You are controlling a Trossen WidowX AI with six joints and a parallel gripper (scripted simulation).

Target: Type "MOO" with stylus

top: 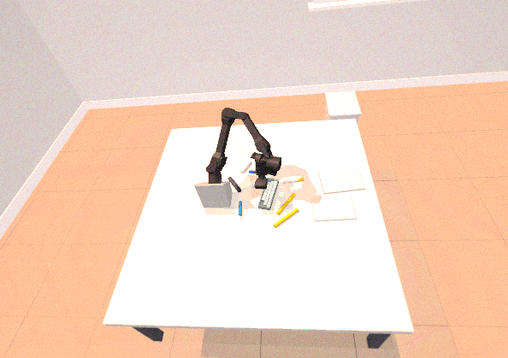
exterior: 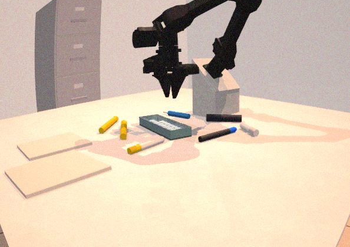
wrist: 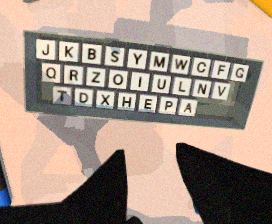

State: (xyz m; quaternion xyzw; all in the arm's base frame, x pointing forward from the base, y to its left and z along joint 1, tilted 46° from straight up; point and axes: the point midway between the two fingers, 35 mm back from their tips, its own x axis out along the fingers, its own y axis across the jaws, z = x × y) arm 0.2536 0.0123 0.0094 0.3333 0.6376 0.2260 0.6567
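Now: gripper tip 140 mm past the stylus, 120 mm to the left of it and 90 mm above it. From my gripper tip the other things lie so: black bar: 170 mm behind, 80 mm to the left, 80 mm below; blue-capped pen: 160 mm to the left, 90 mm below, 40 mm behind; yellow-capped pen: 180 mm ahead, 90 mm below, 70 mm to the left.
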